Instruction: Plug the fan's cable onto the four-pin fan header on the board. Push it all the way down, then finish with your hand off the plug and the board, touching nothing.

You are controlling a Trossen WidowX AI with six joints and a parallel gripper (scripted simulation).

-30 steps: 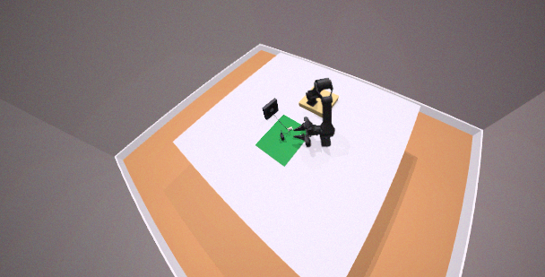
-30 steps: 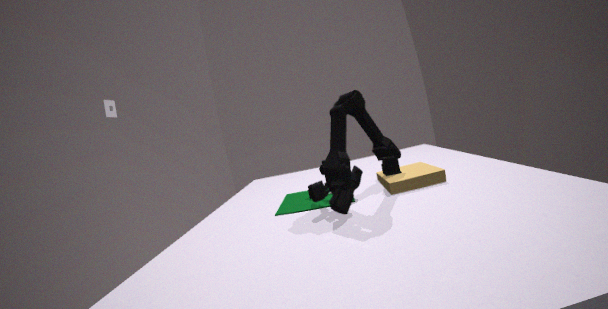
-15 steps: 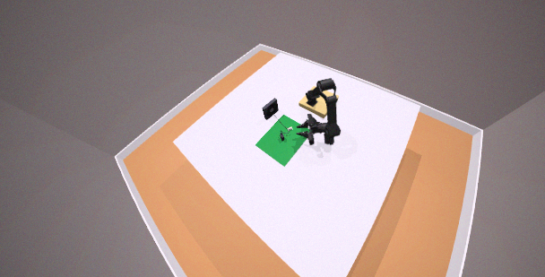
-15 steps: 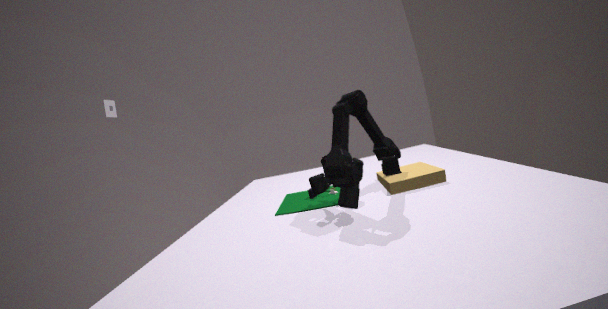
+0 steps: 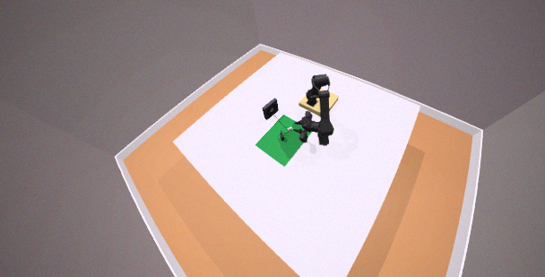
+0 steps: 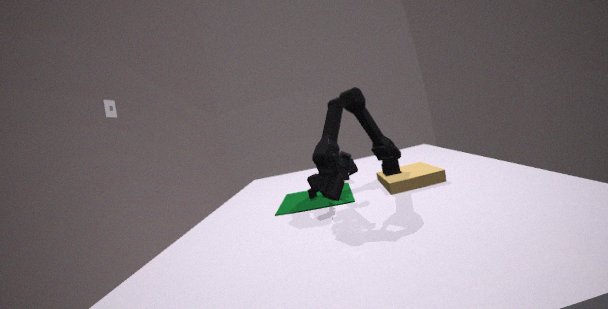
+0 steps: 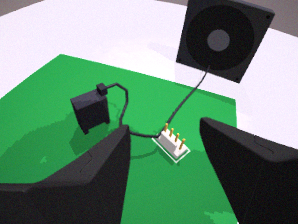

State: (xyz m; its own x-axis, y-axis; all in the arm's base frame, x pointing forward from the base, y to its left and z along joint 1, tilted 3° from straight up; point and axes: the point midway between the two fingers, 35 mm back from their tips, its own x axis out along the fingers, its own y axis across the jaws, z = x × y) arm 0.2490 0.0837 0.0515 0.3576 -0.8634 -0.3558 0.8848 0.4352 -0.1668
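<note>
The black fan plug lies 8 cm ahead of my gripper tip, 3 cm to the right of it and 5 cm below it. From my gripper tip the other things lie so: green board: 7 cm ahead, 2 cm to the right, 9 cm below; black fan: 2 cm behind, 22 cm to the right, 2 cm below; white four-pin fan header: 4 cm to the right, 8 cm below.
</note>
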